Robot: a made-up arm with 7 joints.
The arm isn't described. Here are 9 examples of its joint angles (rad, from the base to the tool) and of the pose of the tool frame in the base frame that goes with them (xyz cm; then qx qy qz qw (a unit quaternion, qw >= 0)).
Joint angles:
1: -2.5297 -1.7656 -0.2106 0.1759 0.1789 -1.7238 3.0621
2: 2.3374 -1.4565 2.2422 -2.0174 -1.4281 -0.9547 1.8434
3: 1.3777 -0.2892 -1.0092 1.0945 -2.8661 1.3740 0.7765
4: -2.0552 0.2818 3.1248 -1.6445 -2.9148 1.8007 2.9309
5: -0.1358 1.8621 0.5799 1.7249 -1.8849 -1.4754 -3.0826
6: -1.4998 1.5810 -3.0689 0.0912 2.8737 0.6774 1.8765
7: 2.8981 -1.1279 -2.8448 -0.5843 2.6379 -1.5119 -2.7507
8: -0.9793 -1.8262 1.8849 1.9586 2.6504 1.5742 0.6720
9: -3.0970 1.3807 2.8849 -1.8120 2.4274 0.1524 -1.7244
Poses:
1: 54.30 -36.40 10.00 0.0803 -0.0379 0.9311 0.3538
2: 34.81 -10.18 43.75 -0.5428 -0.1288 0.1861 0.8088
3: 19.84 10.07 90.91 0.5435 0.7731 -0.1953 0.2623
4: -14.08 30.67 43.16 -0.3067 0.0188 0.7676 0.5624
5: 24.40 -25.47 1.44 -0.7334 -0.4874 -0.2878 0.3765
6: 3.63 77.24 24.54 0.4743 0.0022 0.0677 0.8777
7: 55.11 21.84 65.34 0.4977 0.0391 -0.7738 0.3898
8: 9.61 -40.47 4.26 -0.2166 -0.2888 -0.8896 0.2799
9: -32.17 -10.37 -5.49 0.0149 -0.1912 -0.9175 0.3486
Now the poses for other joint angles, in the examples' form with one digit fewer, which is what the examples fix.
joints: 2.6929 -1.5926 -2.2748 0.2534 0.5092 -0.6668 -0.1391
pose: 69.8 32.7 22.6 0.687 -0.094 -0.362 0.623
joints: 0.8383 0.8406 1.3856 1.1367 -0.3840 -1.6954 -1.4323
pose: 10.3 -48.4 68.5 0.930 -0.257 -0.239 0.107
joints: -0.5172 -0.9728 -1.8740 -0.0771 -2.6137 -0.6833 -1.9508
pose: -55.3 -27.6 75.2 0.876 0.168 0.411 0.190
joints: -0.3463 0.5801 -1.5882 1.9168 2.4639 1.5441 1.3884
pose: 12.5 38.9 52.6 0.215 -0.765 0.230 0.561
